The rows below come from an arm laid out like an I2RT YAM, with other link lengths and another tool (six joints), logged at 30 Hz.
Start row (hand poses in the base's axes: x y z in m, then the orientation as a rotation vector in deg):
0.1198, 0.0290, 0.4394, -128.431, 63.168, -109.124
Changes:
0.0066, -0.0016, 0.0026, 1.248, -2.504, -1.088
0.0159, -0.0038, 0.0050, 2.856, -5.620, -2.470
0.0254, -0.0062, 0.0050, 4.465, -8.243, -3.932
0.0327, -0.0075, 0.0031, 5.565, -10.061, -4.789
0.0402, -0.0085, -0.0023, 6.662, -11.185, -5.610
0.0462, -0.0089, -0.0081, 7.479, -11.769, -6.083
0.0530, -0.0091, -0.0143, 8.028, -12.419, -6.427
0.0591, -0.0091, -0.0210, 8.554, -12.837, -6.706
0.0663, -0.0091, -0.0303, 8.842, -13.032, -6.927
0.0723, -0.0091, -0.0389, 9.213, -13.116, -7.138
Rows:
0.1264, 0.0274, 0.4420, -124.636, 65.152, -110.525
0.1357, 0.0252, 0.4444, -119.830, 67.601, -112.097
0.1452, 0.0228, 0.4444, -115.563, 70.134, -113.156
0.1525, 0.0215, 0.4425, -112.621, 71.623, -113.790
0.1600, 0.0205, 0.4371, -110.528, 73.157, -113.826
0.1660, 0.0201, 0.4313, -109.308, 74.152, -113.597
0.1728, 0.0199, 0.4251, -108.163, 74.796, -113.645
0.1789, 0.0199, 0.4184, -107.329, 75.383, -113.513
0.1861, 0.0199, 0.4091, -106.896, 75.797, -113.434
0.1921, 0.0199, 0.4005, -106.561, 76.268, -113.181

